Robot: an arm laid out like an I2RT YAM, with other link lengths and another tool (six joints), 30 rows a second.
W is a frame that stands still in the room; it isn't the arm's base.
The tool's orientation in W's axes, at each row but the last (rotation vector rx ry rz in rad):
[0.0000 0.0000 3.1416]
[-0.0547 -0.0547 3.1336]
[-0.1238 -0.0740 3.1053]
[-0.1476 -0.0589 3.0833]
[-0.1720 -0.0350 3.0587]
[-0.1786 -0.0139 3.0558]
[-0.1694 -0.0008 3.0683]
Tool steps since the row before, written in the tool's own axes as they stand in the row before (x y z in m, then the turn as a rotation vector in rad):
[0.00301 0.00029 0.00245 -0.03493 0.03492 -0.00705]
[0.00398 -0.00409 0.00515 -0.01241 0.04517 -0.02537]
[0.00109 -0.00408 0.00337 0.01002 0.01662 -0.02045]
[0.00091 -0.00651 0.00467 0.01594 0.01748 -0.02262]
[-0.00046 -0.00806 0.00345 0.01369 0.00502 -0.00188]
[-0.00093 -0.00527 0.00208 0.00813 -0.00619 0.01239]
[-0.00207 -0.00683 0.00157 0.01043 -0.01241 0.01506]
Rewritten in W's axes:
[-0.00301 -0.00029 0.00245 0.03493 -0.03492 -0.00705]
[-0.00413 0.00394 0.00515 0.01300 -0.04435 -0.02649]
[-0.00123 0.00396 0.00347 -0.00886 -0.01530 -0.02196]
[-0.00101 0.00638 0.00482 -0.01458 -0.01575 -0.02472]
[0.00068 0.00793 0.00370 -0.01373 -0.00389 -0.00352]
[0.00110 0.00517 0.00225 -0.00900 0.00677 0.01145]
[0.00235 0.00668 0.00182 -0.01115 0.01314 0.01388]

